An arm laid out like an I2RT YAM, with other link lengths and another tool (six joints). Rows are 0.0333 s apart.
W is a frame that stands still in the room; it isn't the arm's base.
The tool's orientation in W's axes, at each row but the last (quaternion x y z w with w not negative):
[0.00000, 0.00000, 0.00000, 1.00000]
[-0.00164, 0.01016, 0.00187, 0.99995]
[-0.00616, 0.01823, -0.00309, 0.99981]
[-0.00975, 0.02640, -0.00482, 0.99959]
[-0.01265, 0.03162, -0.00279, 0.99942]
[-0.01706, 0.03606, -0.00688, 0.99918]
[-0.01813, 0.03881, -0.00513, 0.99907]
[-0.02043, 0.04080, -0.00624, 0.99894]
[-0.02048, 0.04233, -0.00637, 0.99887]
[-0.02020, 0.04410, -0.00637, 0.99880]
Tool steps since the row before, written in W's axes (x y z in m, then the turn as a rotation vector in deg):
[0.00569, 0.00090, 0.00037, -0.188, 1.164, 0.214]
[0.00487, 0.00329, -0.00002, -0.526, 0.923, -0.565]
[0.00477, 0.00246, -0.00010, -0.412, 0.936, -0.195]
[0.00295, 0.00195, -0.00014, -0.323, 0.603, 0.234]
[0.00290, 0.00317, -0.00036, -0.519, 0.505, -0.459]
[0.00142, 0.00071, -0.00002, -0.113, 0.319, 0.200]
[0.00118, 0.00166, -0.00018, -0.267, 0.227, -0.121]
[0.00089, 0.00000, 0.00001, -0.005, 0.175, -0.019]
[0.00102, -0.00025, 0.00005, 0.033, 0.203, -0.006]
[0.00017, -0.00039, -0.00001, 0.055, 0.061, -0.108]
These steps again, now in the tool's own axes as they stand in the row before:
[0.00569, 0.00090, 0.00037, -0.188, 1.164, 0.214]
[0.00488, 0.00327, 0.00009, -0.511, 0.927, -0.573]
[0.00475, 0.00249, 0.00010, -0.411, 0.936, -0.198]
[0.00293, 0.00198, 0.00005, -0.341, 0.595, 0.228]
[0.00290, 0.00319, -0.00010, -0.492, 0.514, -0.478]
[0.00141, 0.00073, 0.00011, -0.132, 0.310, 0.202]
[0.00117, 0.00168, -0.00003, -0.259, 0.229, -0.133]
[0.00089, 0.00001, 0.00008, -0.006, 0.176, -0.012]
[0.00102, -0.00024, 0.00013, 0.030, 0.203, 0.005]
[0.00018, -0.00039, -0.00001, 0.063, 0.066, -0.100]

